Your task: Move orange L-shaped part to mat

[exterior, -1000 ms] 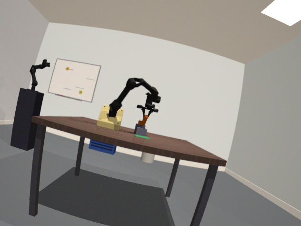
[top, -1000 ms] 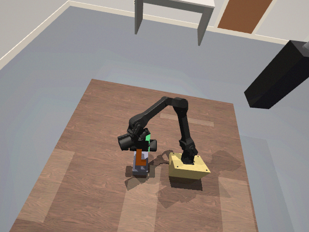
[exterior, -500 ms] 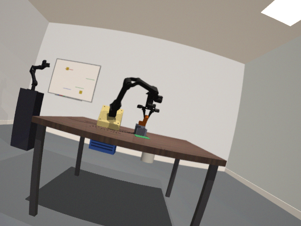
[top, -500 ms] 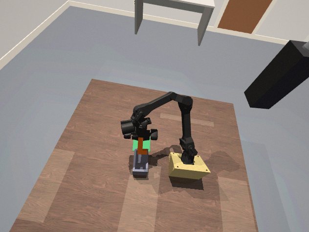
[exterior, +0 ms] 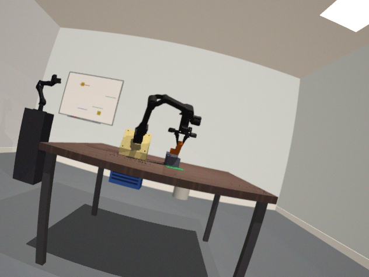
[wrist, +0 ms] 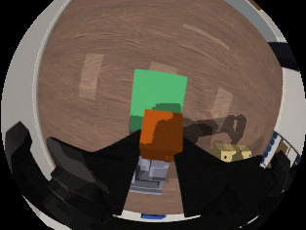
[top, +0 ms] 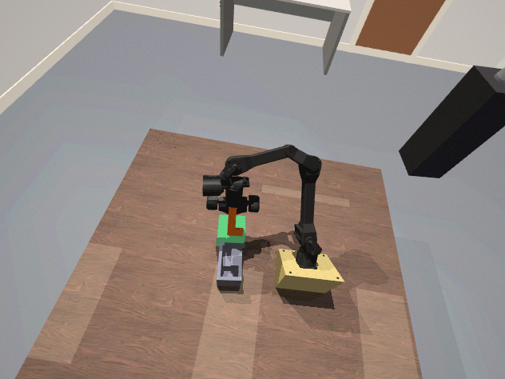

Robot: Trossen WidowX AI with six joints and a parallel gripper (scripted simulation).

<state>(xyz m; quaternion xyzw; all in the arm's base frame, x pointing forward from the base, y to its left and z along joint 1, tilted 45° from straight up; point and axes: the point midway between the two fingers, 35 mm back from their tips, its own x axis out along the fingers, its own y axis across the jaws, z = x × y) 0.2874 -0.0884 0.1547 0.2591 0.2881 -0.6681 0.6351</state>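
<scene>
Right now my gripper tip is 17 cm above the green mat. Also, from my gripper tip: orange L-shaped part (2 cm behind, 3 cm to the left, 3 cm below).
</scene>
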